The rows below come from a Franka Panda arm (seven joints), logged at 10 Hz.
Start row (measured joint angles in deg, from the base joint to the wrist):
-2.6 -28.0 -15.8 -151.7 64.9 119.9 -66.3
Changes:
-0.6 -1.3 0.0 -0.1 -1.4 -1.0 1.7
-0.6 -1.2 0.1 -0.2 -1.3 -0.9 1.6
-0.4 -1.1 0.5 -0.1 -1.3 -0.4 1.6
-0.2 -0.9 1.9 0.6 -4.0 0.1 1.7
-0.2 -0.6 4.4 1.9 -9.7 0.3 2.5
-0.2 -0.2 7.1 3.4 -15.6 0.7 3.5
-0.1 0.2 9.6 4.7 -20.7 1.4 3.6
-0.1 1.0 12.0 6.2 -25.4 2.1 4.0
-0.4 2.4 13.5 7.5 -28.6 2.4 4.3
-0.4 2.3 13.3 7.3 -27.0 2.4 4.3
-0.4 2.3 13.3 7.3 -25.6 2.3 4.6
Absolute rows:
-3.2 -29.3 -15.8 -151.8 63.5 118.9 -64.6
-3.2 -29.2 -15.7 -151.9 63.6 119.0 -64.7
-3.0 -29.1 -15.3 -151.8 63.6 119.5 -64.7
-2.8 -28.9 -13.9 -151.1 60.9 120.0 -64.6
-2.8 -28.6 -11.4 -149.8 55.2 120.2 -63.8
-2.8 -28.2 -8.7 -148.3 49.3 120.6 -62.8
-2.7 -27.8 -6.2 -147.0 44.2 121.3 -62.7
-2.7 -27.0 -3.8 -145.5 39.5 122.0 -62.3
-3.0 -25.6 -2.3 -144.2 36.3 122.3 -62.0
-3.0 -25.7 -2.5 -144.4 37.9 122.3 -62.0
-3.0 -25.7 -2.5 -144.4 39.3 122.2 -61.7

